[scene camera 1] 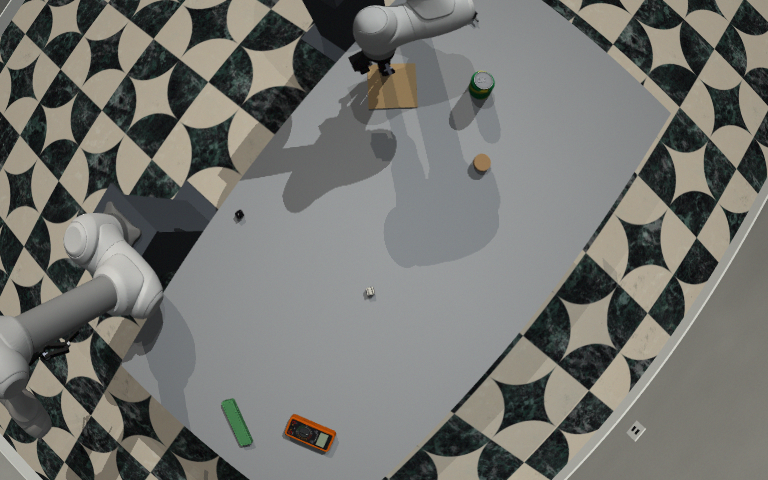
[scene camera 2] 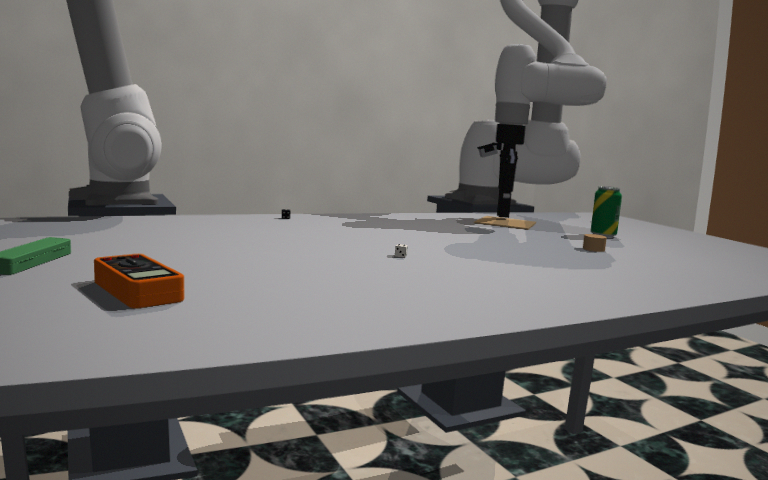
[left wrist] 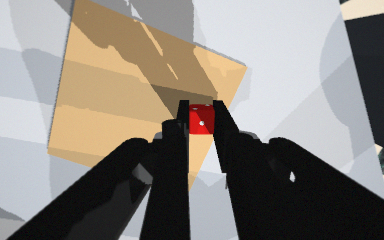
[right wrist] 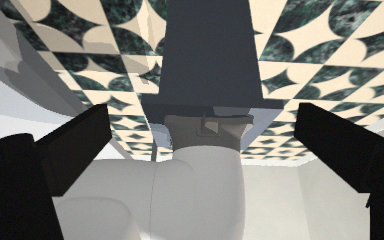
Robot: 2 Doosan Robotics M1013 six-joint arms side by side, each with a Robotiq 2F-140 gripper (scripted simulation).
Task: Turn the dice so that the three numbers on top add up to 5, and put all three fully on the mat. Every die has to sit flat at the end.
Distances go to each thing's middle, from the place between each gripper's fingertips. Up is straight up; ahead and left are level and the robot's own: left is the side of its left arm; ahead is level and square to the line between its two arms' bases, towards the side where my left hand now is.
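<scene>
The tan mat [scene camera 1: 399, 90] is 50 mm ahead of my left hand, 20 mm to the right of it and 40 mm below it. My left gripper [scene camera 2: 502, 216] is now 20 mm above the red die [left wrist: 201, 116].
The red die is 36 cm ahead of my right hand, 127 cm to the left of it and 10 cm below it. As for the tan mat, my right gripper is now 40 cm short of it, 124 cm to the right of it and 12 cm above it.
</scene>
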